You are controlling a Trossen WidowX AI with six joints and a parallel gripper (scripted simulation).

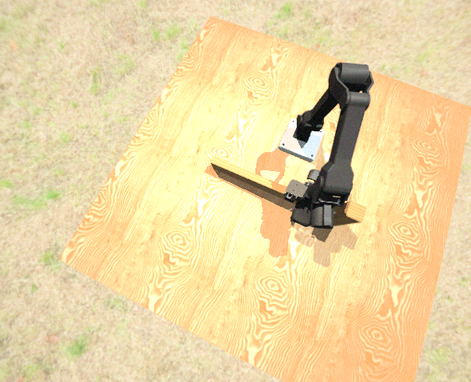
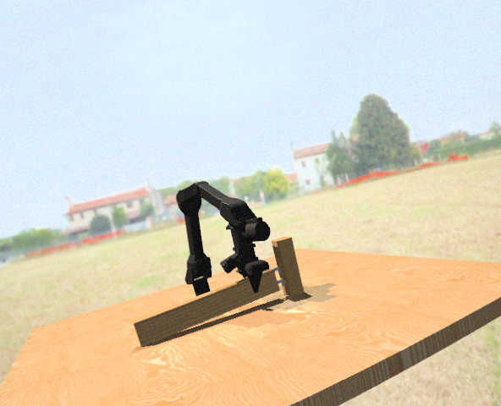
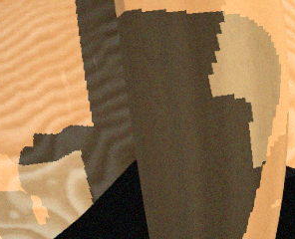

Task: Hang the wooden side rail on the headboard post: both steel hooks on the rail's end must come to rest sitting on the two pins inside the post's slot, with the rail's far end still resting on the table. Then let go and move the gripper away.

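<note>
My gripper tip is now 130 mm to the right of the headboard post and 40 mm below it.
</note>
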